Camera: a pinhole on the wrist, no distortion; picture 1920 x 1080 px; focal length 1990.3 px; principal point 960.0 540.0 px. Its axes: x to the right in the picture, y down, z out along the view. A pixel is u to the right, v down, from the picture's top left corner.
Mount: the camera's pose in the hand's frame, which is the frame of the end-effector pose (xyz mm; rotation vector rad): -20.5 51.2 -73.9 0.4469 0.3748 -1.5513
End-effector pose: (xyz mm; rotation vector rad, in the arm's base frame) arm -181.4 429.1 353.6 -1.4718 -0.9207 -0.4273
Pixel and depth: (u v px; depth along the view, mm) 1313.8 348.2 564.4
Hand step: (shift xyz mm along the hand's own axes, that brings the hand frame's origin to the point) -103.2 -315.5 362.3
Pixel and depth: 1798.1 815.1 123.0
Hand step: -9.9 -55.5 7.3
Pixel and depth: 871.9 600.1 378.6
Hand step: -27.5 -123.4 262.6
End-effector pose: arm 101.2 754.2 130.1 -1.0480 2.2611 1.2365
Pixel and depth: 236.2 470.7 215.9
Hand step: -38.0 11.8 151.9
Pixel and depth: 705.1 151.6 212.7
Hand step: -72.2 -30.0 122.2
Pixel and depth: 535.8 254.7 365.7
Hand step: -90.2 -62.0 279.5
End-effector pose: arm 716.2 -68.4 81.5 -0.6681 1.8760 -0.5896
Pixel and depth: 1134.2 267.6 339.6
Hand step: -83.8 -142.4 203.4
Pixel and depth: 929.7 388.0 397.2
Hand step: -70.2 -140.7 271.7
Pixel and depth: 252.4 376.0 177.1
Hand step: -43.3 17.9 110.3
